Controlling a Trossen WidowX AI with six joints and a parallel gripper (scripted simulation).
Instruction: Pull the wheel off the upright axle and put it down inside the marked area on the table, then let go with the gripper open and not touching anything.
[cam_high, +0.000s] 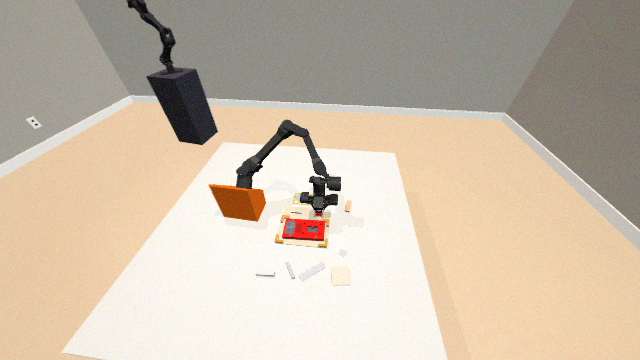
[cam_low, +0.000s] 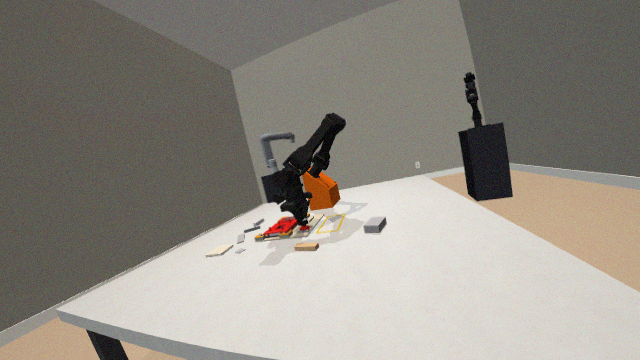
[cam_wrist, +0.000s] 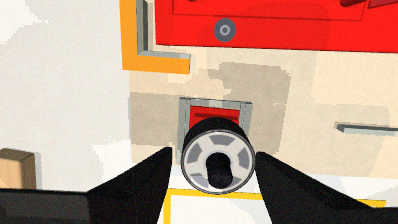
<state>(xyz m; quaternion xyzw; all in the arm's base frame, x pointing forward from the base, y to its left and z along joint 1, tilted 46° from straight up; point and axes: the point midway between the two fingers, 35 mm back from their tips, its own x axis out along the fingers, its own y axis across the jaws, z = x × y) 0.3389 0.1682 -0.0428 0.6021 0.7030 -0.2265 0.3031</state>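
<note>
My gripper tip is now right at the wheel. Also, from my gripper tip: grey block: 1 cm ahead, 28 cm to the left, 3 cm below; then black axle: right at my gripper tip; then wooden block: 14 cm ahead, 9 cm to the left, 3 cm below.
</note>
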